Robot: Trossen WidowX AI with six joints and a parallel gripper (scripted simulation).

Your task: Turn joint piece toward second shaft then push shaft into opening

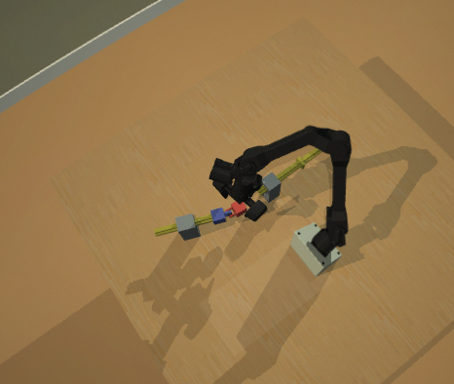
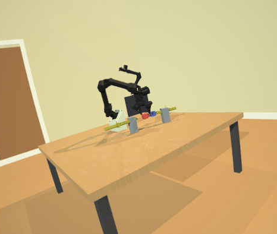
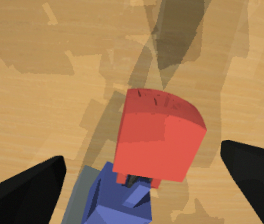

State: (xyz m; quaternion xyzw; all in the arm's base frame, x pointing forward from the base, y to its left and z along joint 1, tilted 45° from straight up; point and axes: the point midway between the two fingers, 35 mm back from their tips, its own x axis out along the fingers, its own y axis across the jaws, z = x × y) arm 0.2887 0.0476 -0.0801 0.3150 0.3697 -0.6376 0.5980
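My gripper tip is now 10 mm past the red joint piece and 10 mm above it.
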